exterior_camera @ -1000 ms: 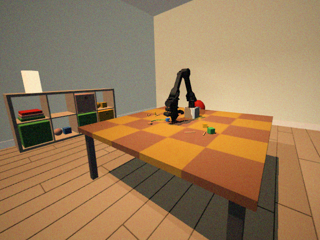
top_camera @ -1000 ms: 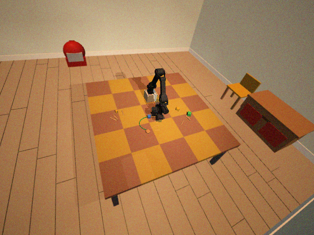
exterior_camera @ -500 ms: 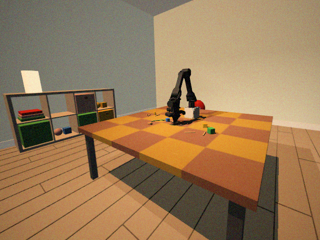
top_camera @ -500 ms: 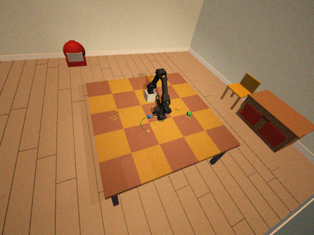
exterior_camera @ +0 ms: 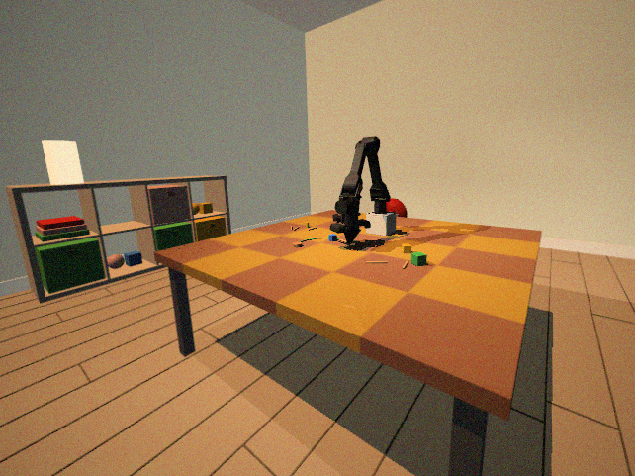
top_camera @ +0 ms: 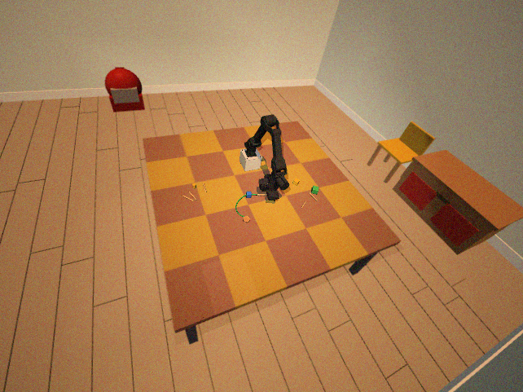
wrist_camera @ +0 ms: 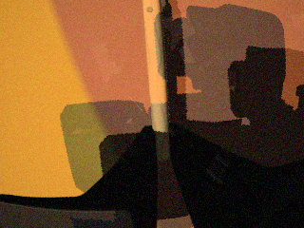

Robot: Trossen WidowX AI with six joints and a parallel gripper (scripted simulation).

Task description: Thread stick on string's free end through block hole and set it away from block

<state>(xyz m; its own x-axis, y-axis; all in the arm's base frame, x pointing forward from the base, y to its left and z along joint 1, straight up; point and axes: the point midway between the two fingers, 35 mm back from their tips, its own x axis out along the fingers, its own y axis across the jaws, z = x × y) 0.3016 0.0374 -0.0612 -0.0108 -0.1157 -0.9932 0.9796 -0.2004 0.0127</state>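
Right now my gripper tip is 4 cm to the left of the thin wooden stick, 1 cm below it and 1 cm past it. Round my gripper tip: round wooden button (18 cm to the right, 15 cm ahead); then blue cube (12 cm to the right, 2 cm behind, 1 cm above); then yellow cube (23 cm to the left, 7 cm behind, 1 cm above).
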